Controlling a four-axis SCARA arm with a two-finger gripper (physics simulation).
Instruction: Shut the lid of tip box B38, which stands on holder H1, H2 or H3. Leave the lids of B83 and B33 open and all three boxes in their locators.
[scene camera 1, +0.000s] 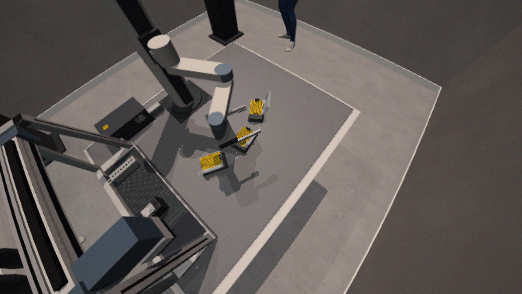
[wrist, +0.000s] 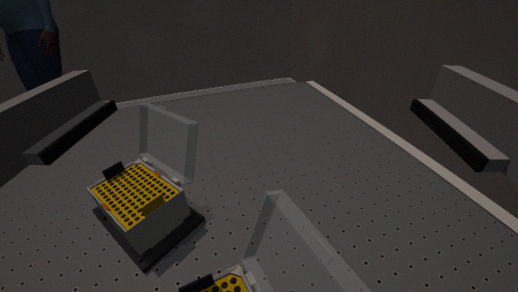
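Seen in the pictures: gripper, fingertip midpoint: (scene camera 1: 252, 118) (wrist: 256, 85); arm's base, link origin: (scene camera 1: 185, 100).
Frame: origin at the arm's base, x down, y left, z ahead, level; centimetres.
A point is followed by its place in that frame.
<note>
Three tip boxes with yellow racks stand in dark locators; their labels are not readable. The far box (scene camera 1: 256, 106) @(x -7.2, y 25.9, z 49.1 cm) (wrist: 131, 194) @(x -7.0, y 24.8, z 49.2 cm) has its clear lid (scene camera 1: 268, 101) @(x -15.7, y 28.5, z 57.0 cm) (wrist: 167, 145) @(x -10.6, y 29.7, z 55.0 cm) open and upright. The middle box (scene camera 1: 243, 131) @(x -7.0, y 6.4, z 55.6 cm) (wrist: 232, 284) @(x -7.0, y 9.2, z 60.0 cm) also has its clear lid (wrist: 300, 245) @(x -13.4, y 7.4, z 65.5 cm) standing open; the wrist view cuts this box off at the bottom. The near box (scene camera 1: 211, 161) @(x -7.0, y -19.6, z 55.1 cm) does not show in the wrist view, and its lid state is hard to tell. My gripper (scene camera 1: 253, 119) @(x -25.5, y 8.6, z 62.9 cm) (wrist: 256, 85) @(x -25.5, y 8.6, z 62.9 cm) is wide open and empty, with one finger passing above the middle box and the other near the far box.
The perforated table top (scene camera 1: 295, 120) @(x -1.3, y 37.3, z 73.8 cm) (wrist: 320, 150) @(x -1.3, y 32.0, z 83.0 cm) has a pale border. A dark control box (scene camera 1: 122, 120) @(x -12.8, y -39.7, z -7.4 cm) lies left of the arm's base. A framed station with a ribbed tray (scene camera 1: 142, 187) @(x -6.2, y -55.9, z 36.1 cm) and a blue block (scene camera 1: 117, 245) @(x -50.1, y -51.0, z 74.8 cm) stands at lower left. A person (scene camera 1: 288, 20) (wrist: 30, 45) stands beyond the table.
</note>
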